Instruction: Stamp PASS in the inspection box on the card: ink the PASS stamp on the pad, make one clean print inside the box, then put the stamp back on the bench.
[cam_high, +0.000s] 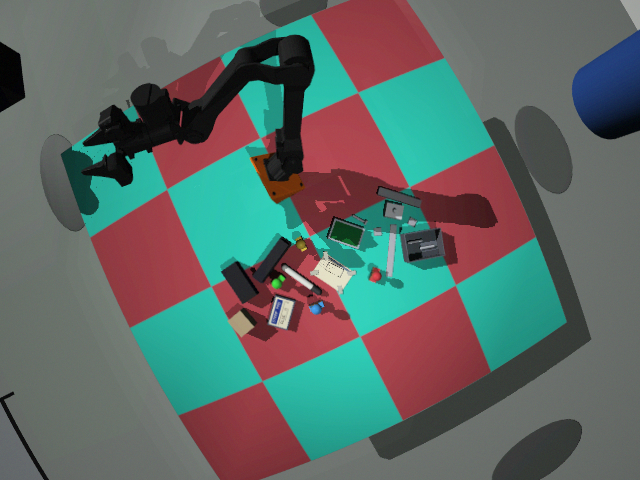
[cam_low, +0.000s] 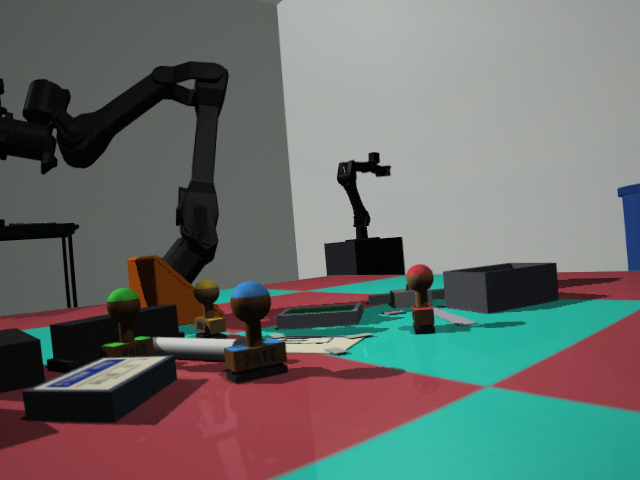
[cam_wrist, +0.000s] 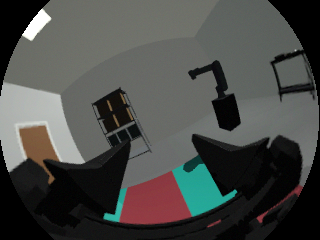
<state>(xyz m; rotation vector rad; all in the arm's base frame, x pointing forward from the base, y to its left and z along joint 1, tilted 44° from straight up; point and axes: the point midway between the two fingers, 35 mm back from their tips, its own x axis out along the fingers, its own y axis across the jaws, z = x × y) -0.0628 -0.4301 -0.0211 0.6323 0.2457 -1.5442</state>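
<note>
My gripper tip is now 400 mm short of the PASS stamp, 310 mm above it and 270 mm to the right of it. The rest, counted from my gripper tip: yellow-knobbed stamp (360 mm to the left, 320 mm ahead, 310 mm below); then long black block (330 mm ahead, 310 mm below, 270 mm to the left); then tan box (470 mm ahead, 310 mm below, 130 mm to the left).
</note>
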